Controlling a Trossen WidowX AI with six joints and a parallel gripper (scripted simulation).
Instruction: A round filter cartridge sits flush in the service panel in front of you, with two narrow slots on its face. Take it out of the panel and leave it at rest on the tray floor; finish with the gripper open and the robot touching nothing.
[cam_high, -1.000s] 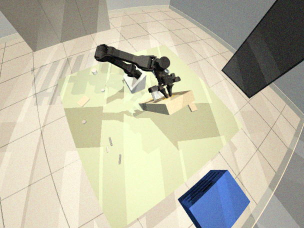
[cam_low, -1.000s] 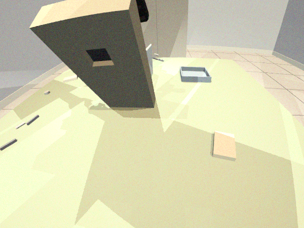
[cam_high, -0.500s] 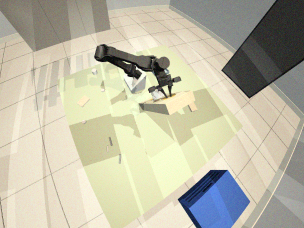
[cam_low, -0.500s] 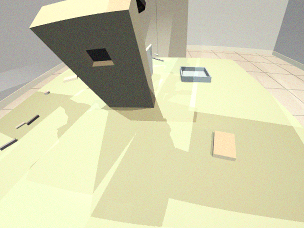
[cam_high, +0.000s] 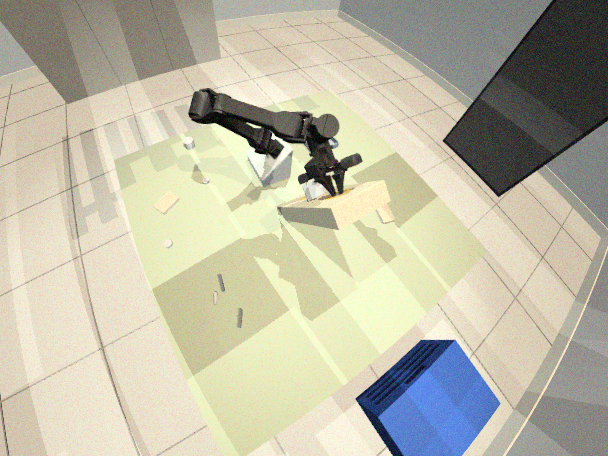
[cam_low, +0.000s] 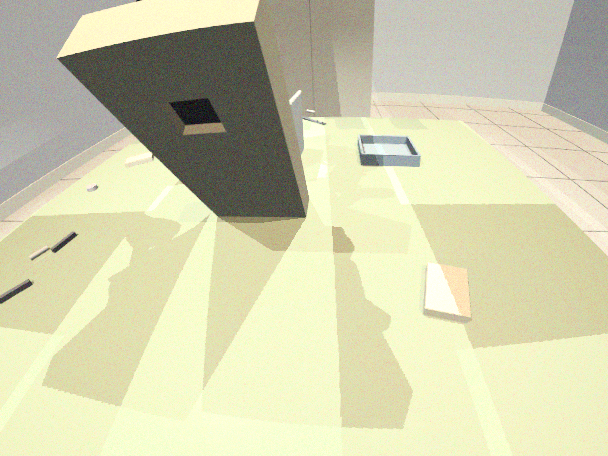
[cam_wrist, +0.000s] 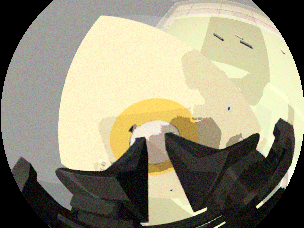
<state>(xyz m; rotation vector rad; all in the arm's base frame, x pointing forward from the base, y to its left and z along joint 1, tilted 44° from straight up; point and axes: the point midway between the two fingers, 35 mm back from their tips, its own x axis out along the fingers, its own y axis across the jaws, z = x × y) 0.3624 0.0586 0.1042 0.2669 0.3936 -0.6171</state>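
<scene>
The round filter cartridge lies 10 mm below my gripper tip and 10 mm ahead of it. Round my gripper tip: blue-grey tray: 420 mm behind, 320 mm to the left, 260 mm below.
</scene>
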